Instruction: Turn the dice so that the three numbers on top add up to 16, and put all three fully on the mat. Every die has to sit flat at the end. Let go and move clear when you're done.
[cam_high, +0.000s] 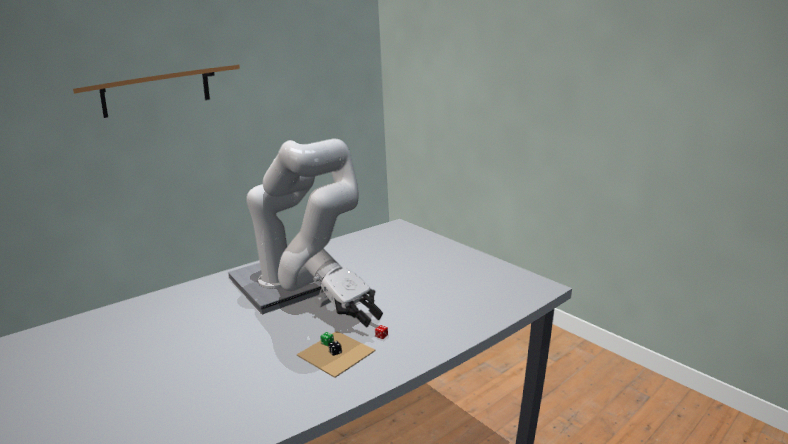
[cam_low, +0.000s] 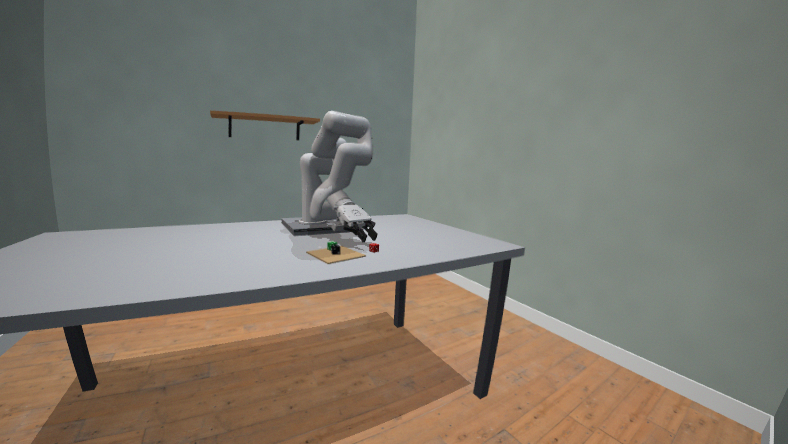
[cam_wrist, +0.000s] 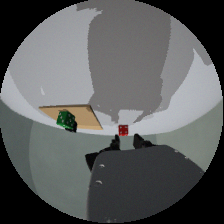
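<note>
The red die is 4 cm below my hand, 4 cm ahead of it and 1 cm to the left of it. The rest, counted from my hand: black die (13 cm to the right, 3 cm below, 3 cm ahead); tan mat (13 cm to the right, 5 cm below, 3 cm ahead); green die (12 cm to the right, 3 cm below, 1 cm behind).
</note>
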